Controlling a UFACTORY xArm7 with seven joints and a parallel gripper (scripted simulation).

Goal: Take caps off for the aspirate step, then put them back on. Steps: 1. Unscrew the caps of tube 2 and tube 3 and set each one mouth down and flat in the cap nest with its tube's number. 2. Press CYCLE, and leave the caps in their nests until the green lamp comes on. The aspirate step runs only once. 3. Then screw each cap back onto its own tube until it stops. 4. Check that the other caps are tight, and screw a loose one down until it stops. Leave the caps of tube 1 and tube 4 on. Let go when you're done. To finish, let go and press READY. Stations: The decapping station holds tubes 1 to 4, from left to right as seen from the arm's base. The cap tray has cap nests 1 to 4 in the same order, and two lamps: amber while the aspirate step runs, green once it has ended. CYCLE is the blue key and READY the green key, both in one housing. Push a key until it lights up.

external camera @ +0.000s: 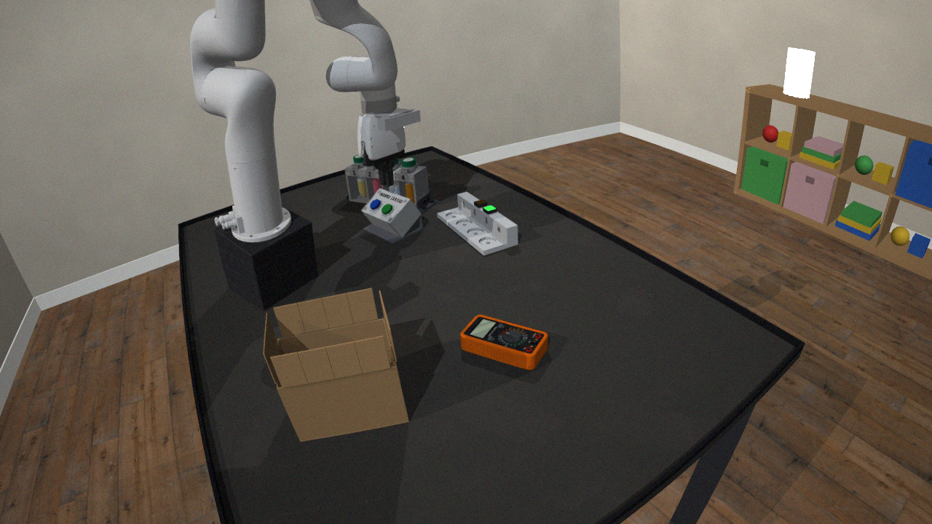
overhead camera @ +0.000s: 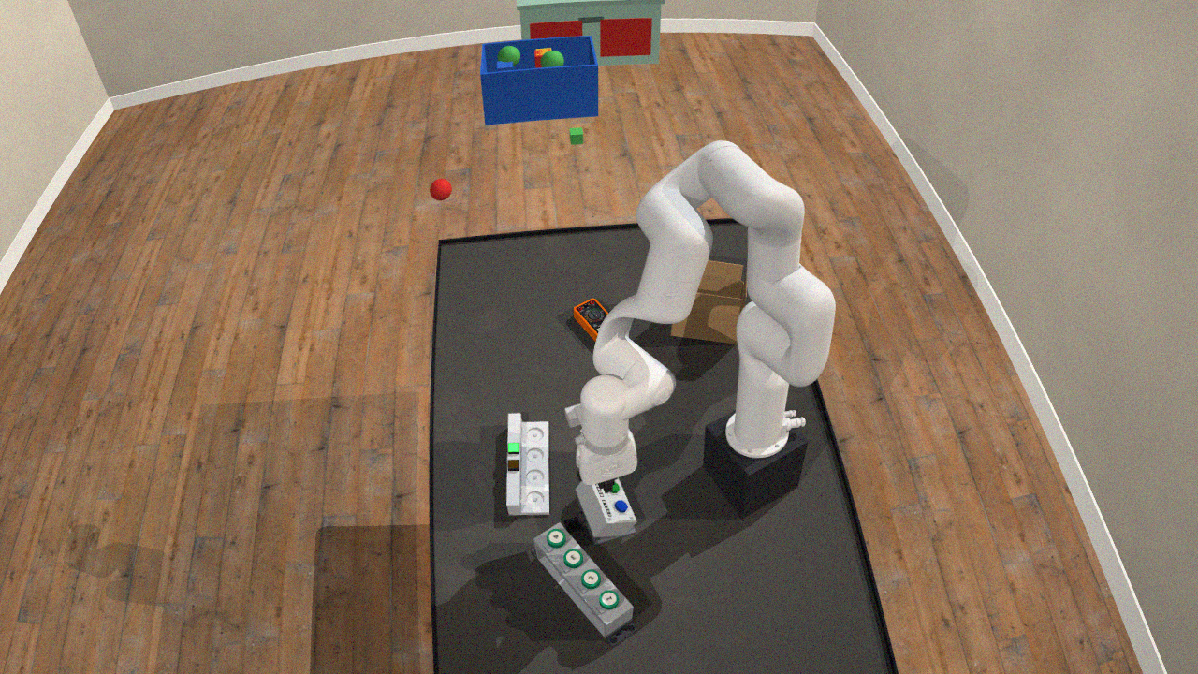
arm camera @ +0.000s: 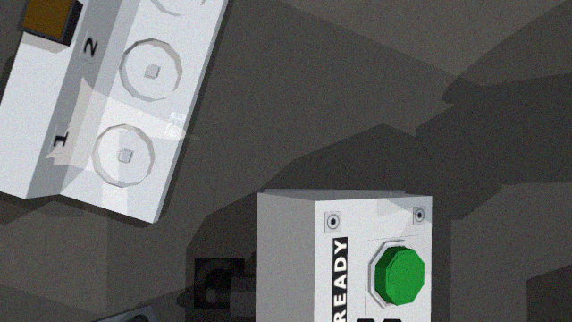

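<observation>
The green key lies 20 mm behind my hand, 20 mm to the right of it and 70 mm below it. Also, from my hand: blue key 30 mm behind, 20 mm to the left, 70 mm below; then cap 100 mm ahead, 100 mm to the left, 20 mm below; then key housing 10 mm behind, 80 mm below.
</observation>
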